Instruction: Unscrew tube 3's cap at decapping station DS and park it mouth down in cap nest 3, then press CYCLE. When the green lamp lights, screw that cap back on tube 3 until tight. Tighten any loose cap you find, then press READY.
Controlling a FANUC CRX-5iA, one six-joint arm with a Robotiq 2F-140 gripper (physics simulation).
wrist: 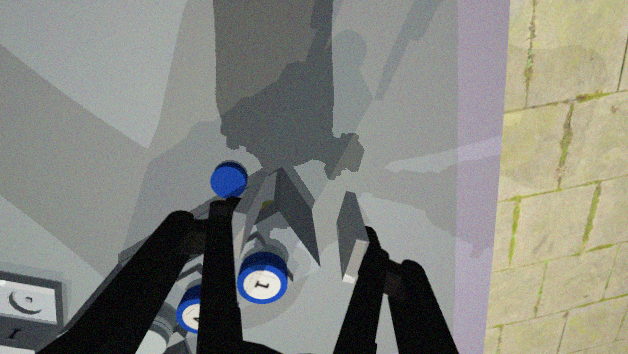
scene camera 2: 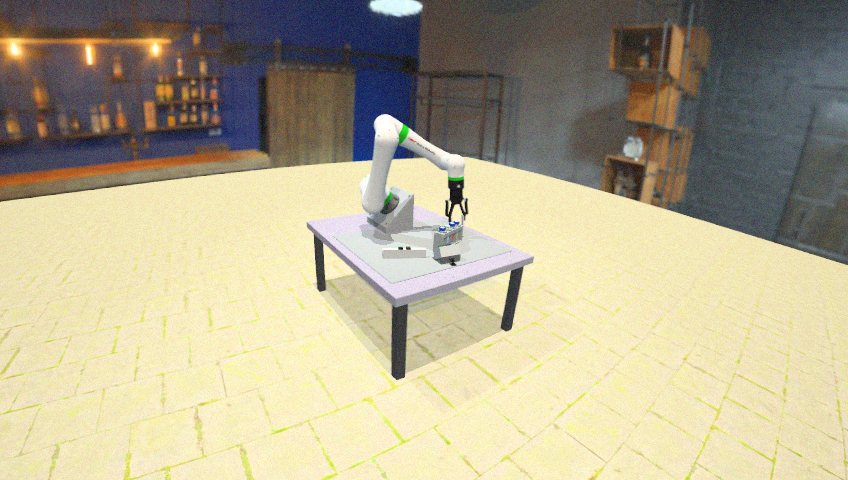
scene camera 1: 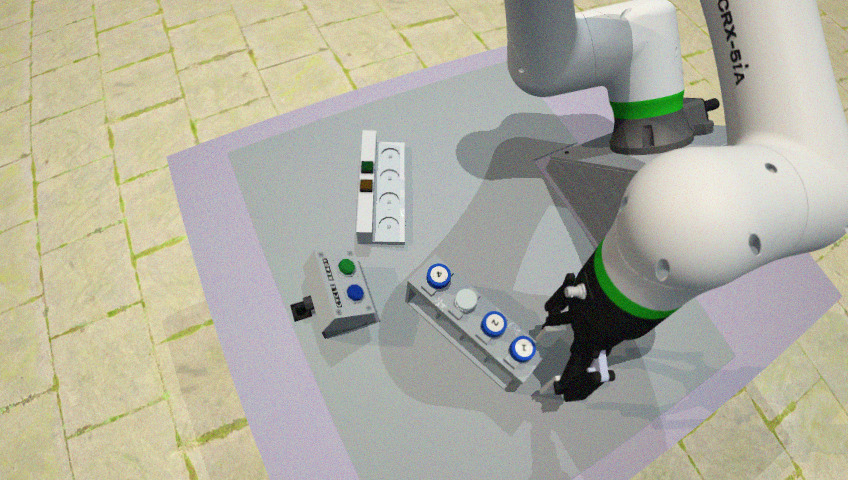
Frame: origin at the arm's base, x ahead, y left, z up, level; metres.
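Seen in the pictures: gripper, between the fingertips: [wrist: 303, 198] [scene camera 1: 545, 367]; arm's base, origin of its link: [scene camera 2: 390, 204] [scene camera 1: 651, 142].
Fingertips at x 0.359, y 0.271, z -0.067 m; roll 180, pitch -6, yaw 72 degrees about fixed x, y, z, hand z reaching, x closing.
Offsets run from my fingertips to a thing's top centre. "pt": to the spot under its first point.
The rack {dx +0.070, dy -0.104, dz +0.034 m} [scene camera 1: 452, 321] holds the tubes. Blue caps with white tops sit at tube 1 {dx +0.036, dy -0.034, dz +0.052 m} [scene camera 1: 522, 348] [wrist: 262, 284], tube 2 {dx +0.059, dy -0.081, dz +0.052 m} [scene camera 1: 493, 324] and tube 4 {dx +0.104, dy -0.174, dz +0.052 m} [scene camera 1: 438, 275]. Tube 3 {dx +0.081, dy -0.127, dz +0.050 m} [scene camera 1: 465, 300] shows a pale top without a blue cap. A plain blue disc, apparently a cap {dx +0.002, dy -0.071, dz -0.055 m} [wrist: 229, 180], shows beyond cap 1 in the wrist view, by the rack's edge; no number is visible. My gripper [scene camera 1: 542, 364] [scene camera 2: 457, 220] [wrist: 303, 198] is partly open and empty, beside the tube 1 end. The cap nest block {pt dx +0.080, dy -0.394, dz -0.058 m} [scene camera 1: 399, 189] has empty nests. Its green lamp {dx +0.127, dy -0.435, dz -0.016 m} [scene camera 1: 367, 167] looks dark.
The button box {dx +0.244, dy -0.232, dz +0.015 m} [scene camera 1: 351, 321] with a green button {dx +0.221, dy -0.254, dz +0.005 m} [scene camera 1: 346, 266] and a blue button {dx +0.222, dy -0.209, dz +0.005 m} [scene camera 1: 355, 292] stands left of the rack. A small black block {pt dx +0.310, dy -0.229, dz -0.059 m} [scene camera 1: 301, 310] is beside it. An amber lamp {dx +0.142, dy -0.397, dz -0.016 m} [scene camera 1: 365, 185] sits below the green one. The robot base stands at the back right.
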